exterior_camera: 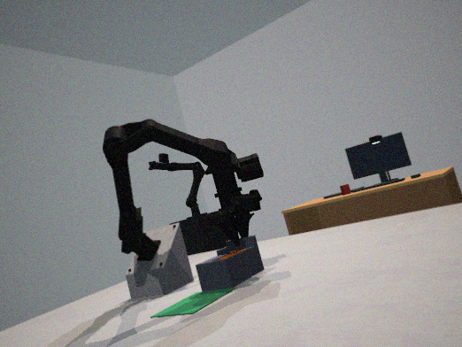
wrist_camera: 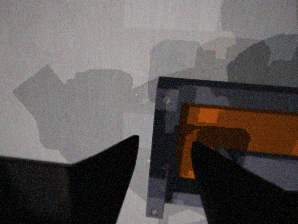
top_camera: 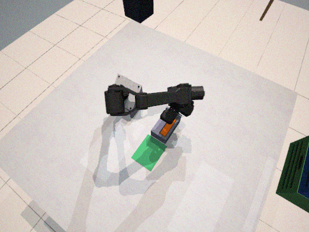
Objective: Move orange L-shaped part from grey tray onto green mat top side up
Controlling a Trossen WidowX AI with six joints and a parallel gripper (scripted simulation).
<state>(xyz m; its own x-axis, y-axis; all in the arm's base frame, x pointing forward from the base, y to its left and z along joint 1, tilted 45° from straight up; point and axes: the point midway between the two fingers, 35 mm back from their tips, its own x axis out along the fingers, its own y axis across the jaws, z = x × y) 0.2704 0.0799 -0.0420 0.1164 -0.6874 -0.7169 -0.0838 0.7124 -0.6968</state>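
Now: the orange L-shaped part 50 mm to the right of my gripper tip and 30 mm below it. Also, from my gripper tip: green mat 220 mm to the right, 90 mm below, 20 mm ahead.
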